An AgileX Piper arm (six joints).
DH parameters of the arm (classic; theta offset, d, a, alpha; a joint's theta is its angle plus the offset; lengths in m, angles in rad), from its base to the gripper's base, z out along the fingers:
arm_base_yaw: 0 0.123 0 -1.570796
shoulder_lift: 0.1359 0 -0.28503 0
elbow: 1.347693 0 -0.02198 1.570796
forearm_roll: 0 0.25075 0 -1.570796
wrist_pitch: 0 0 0 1.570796
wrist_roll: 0 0.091 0 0
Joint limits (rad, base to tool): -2.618..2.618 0..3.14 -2.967..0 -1.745..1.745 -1.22..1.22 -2.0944..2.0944
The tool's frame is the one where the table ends.
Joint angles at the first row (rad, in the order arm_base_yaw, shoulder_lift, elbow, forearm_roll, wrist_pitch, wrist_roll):
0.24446, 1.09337, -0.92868, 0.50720, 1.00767, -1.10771
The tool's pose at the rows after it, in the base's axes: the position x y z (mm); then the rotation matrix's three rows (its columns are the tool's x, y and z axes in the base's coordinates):
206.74 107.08 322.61; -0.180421 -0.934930 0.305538; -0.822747 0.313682 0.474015; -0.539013 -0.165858 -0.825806
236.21 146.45 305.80; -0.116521 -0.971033 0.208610; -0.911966 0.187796 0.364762; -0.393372 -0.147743 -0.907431
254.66 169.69 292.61; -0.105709 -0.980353 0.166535; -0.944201 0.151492 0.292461; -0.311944 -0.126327 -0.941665
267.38 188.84 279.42; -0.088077 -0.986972 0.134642; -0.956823 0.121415 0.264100; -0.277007 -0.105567 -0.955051
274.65 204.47 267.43; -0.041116 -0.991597 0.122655; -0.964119 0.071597 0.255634; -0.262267 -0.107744 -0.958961
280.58 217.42 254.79; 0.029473 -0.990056 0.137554; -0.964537 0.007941 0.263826; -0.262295 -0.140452 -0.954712
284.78 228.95 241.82; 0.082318 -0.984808 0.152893; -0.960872 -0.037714 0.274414; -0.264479 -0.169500 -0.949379
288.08 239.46 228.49; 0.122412 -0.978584 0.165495; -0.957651 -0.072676 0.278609; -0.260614 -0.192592 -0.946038
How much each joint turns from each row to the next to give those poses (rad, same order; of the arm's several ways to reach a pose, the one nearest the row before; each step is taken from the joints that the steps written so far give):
0.09876, 0.12344, -0.09951, -0.09055, 0.00624, 0.01412
0.13738, 0.19714, -0.13321, -0.15177, 0.03543, 0.07254
0.05789, 0.12240, -0.08779, -0.07559, 0.02745, 0.05636
0.03505, 0.09153, -0.05890, -0.01996, 0.00513, 0.01441
0.02890, 0.06227, -0.03131, -0.00701, -0.02005, -0.02223
0.02258, 0.04609, -0.00795, -0.00337, -0.05864, -0.05192
0.02044, 0.04021, -0.00005, -0.00087, -0.06208, -0.03722
0.01958, 0.03972, 0.00003, -0.00627, -0.05543, -0.02271

